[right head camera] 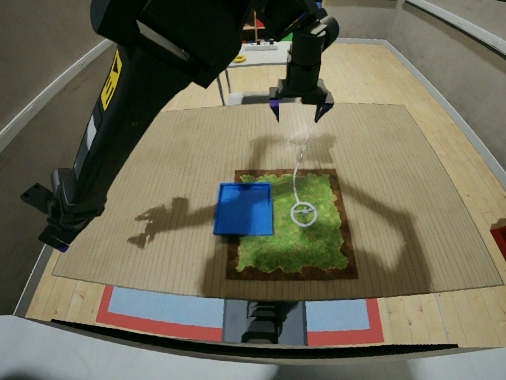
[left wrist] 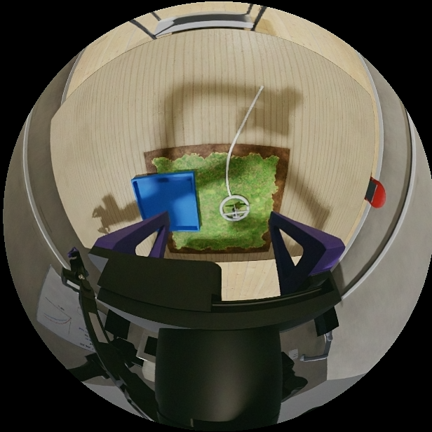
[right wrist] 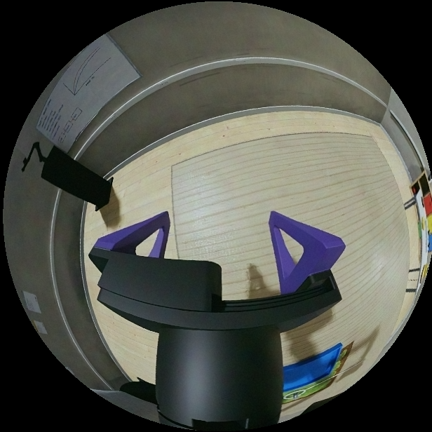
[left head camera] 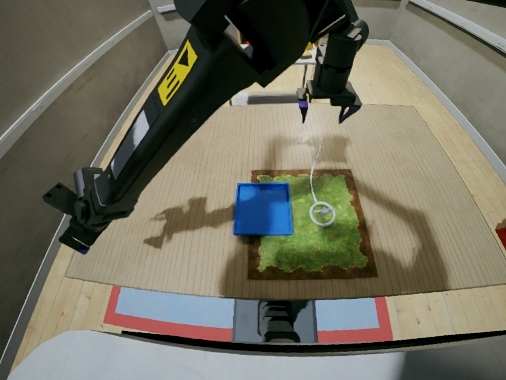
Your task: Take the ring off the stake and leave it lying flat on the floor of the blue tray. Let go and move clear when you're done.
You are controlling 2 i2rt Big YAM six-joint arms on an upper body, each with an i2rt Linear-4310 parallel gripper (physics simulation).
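Frame: origin at the left arm's base, x ahead, y left, z up, level; centimetres.
Seen in the pictures: left gripper, fingertip midpoint: (right head camera: 296, 121) (left head camera: 321, 122).
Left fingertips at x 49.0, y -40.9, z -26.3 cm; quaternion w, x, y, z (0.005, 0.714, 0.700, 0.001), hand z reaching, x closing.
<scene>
Offsets run from my left fingertips to a thing's top centre. "spot": to the spot under its first point. Level surfaces: height alone.
A white ring @(spot: dx -15.8, dy -0.1, dz -25.5 cm) (left head camera: 310, 214) (right head camera: 292, 214) (left wrist: 221, 208) sits around a small grey stake @(dx -15.2, dy -4.3, dz -22.3 cm) (left head camera: 325, 211) (right head camera: 305, 211) on the green grass mat @(dz -26.3 cm) (left head camera: 310, 250) (right head camera: 290, 250) (left wrist: 215, 240). A thin white cord @(spot: dx -2.5, dy -2.7, dz -26.3 cm) (left head camera: 312, 182) (right head camera: 295, 182) (left wrist: 228, 170) runs from the ring's edge toward the far side. The blue tray @(dx -13.2, dy +16.2, dz -24.2 cm) (left head camera: 263, 215) (right head camera: 243, 215) (left wrist: 170, 197) (right wrist: 312, 369) is empty, left of the ring. My left gripper (left head camera: 322, 122) (right head camera: 297, 121) (left wrist: 219, 216) is open and empty, high beyond the ring. My right gripper (right wrist: 219, 216) is open and empty, far left of the tray; its fingers are mostly hidden in the head views.
The blue tray overlaps the left edge of the mat. The right arm (left head camera: 165, 120) (right head camera: 135, 120) crosses the upper left of the head views. A red object (left head camera: 501, 236) (left wrist: 378, 194) stands off to the right. A white table (right head camera: 270, 55) stands behind the tan work surface @(dz -26.3 cm) (left head camera: 200, 165).
</scene>
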